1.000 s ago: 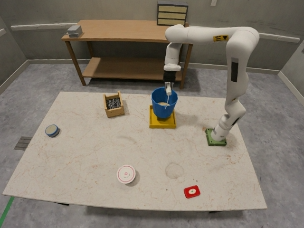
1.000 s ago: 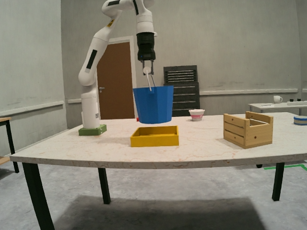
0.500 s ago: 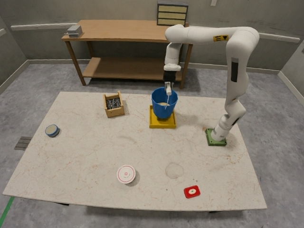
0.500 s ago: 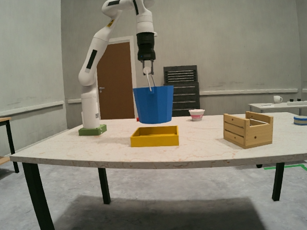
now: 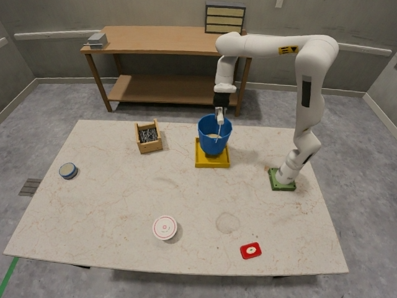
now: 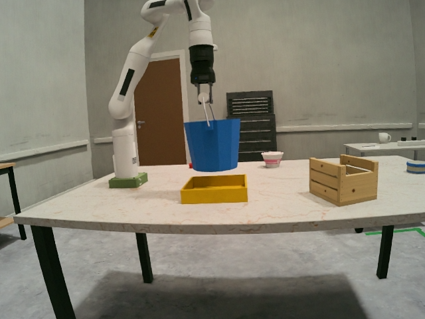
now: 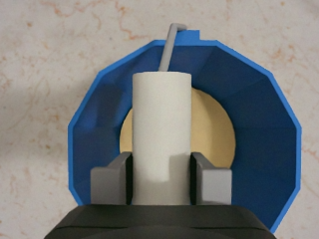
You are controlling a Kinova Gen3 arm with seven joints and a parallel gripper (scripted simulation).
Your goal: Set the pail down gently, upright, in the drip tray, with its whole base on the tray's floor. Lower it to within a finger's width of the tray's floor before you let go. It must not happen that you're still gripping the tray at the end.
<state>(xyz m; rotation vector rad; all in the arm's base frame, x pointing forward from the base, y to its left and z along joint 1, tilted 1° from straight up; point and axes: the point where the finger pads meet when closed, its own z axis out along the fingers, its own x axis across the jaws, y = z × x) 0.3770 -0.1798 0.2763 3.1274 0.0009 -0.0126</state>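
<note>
My hand is 90 mm above the blue pail and 10 mm short of it. From my hand the other things lie so: yellow drip tray 300 mm below, 20 mm ahead; white round container 460 mm to the left, 270 mm below, 250 mm ahead; pail handle 30 mm below, 10 mm ahead.
</note>
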